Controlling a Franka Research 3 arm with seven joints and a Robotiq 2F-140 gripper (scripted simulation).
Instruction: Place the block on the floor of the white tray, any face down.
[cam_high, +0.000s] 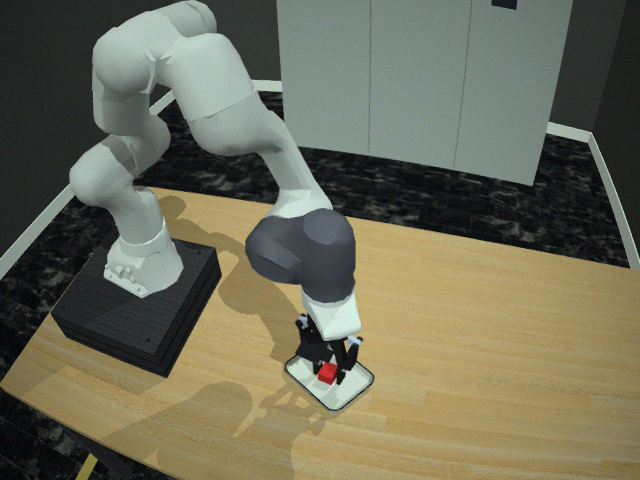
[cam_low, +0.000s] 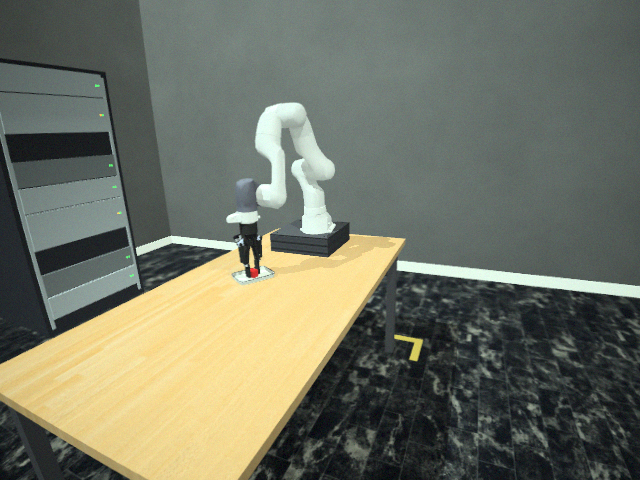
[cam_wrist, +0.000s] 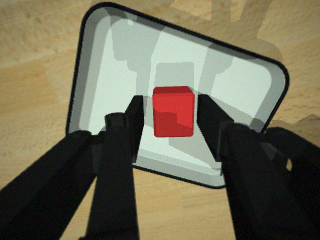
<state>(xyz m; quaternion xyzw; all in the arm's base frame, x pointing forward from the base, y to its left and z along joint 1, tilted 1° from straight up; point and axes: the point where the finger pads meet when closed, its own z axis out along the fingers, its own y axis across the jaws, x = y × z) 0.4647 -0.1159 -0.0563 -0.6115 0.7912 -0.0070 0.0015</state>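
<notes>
Now: the red block 20 mm below my hand. Round my hand: white tray (30 mm below).
</notes>
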